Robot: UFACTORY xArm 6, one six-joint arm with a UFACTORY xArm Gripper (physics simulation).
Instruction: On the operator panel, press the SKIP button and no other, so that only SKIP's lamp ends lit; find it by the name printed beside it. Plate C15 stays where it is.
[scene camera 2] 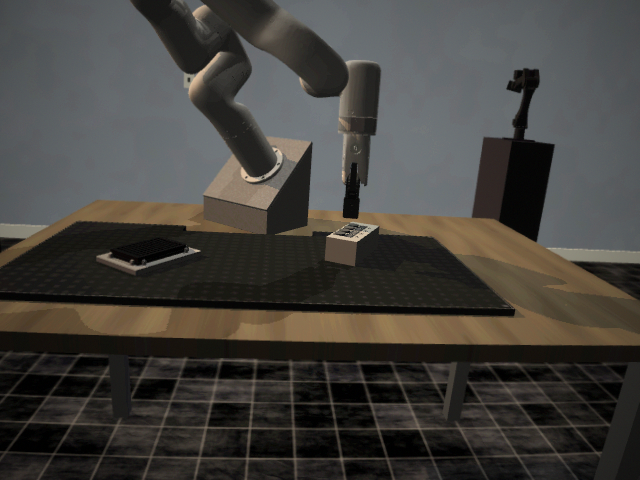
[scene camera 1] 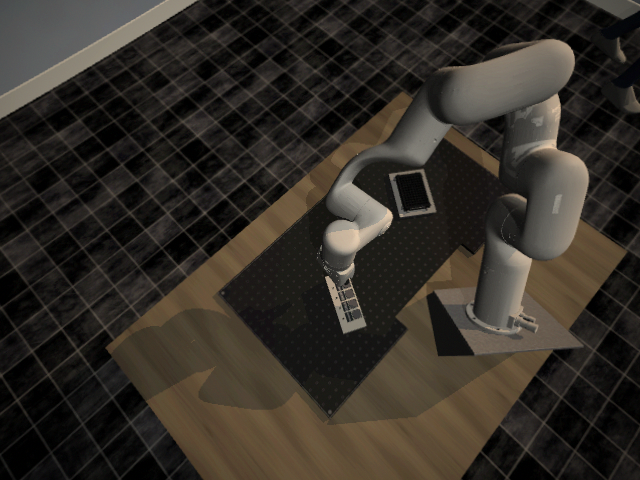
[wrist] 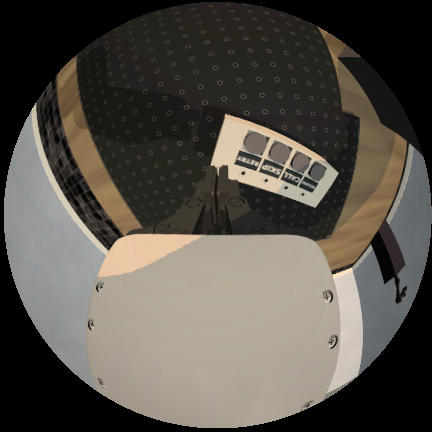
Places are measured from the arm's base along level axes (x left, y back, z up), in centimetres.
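Pixels of known places: gripper, fingertip midpoint: [scene camera 2: 350,217] [wrist: 218,180]; arm's base, link origin: [scene camera 2: 263,166] [scene camera 1: 493,317].
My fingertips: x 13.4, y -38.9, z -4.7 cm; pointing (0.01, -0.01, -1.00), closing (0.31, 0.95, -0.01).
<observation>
For each thing: its middle in the pictures, then the offset to it from my fingertips. Level surfaces: height alone.
- operator panel, body centre: [wrist: 277,161] [scene camera 2: 353,241] [scene camera 1: 344,302] dx +3.4, dy +6.7, dz -7.1 cm
- SKIP button, body centre: [wrist: 279,152] dx +1.1, dy +6.6, dz -4.7 cm
- RETRY button, body centre: [wrist: 254,142] dx -0.7, dy +4.1, dz -4.7 cm
- CALL button, body centre: [wrist: 299,161] dx +2.8, dy +9.0, dz -4.7 cm
- black plate, body centre: [scene camera 2: 150,249] [scene camera 1: 412,191] dx -39.9, dy +4.0, dz -8.0 cm
- black dotted mat, surface height: dz -9.9 cm
- wooden table, surface height: dz -11.2 cm
The operator panel [scene camera 1: 354,327] [scene camera 2: 340,251] [wrist: 222,142] is a pale box with a row of round grey buttons. In the wrist view, the SKIP button [wrist: 280,151] is second from the left, beside its printed name, between the RETRY button [wrist: 255,143] and the CALL button [wrist: 301,161]. The small lamp dots, such as SKIP's lamp [wrist: 266,180], look dark. My gripper [scene camera 2: 351,214] [wrist: 218,180] is shut and empty, pointing down above the panel, near its RETRY end in the wrist view. Its fingertips are hidden in scene camera 1. A black plate [scene camera 1: 412,192] [scene camera 2: 149,250], its name unreadable, sits on a pale base.
The panel and the plate's base stand on a black dotted mat [scene camera 1: 330,382] [scene camera 2: 248,294] on the wooden table [scene camera 1: 248,439] [scene camera 2: 217,328]. The arm's wedge-shaped pedestal [scene camera 1: 542,335] [scene camera 2: 235,212] stands at the table's side beyond the mat, at the back in scene camera 2.
</observation>
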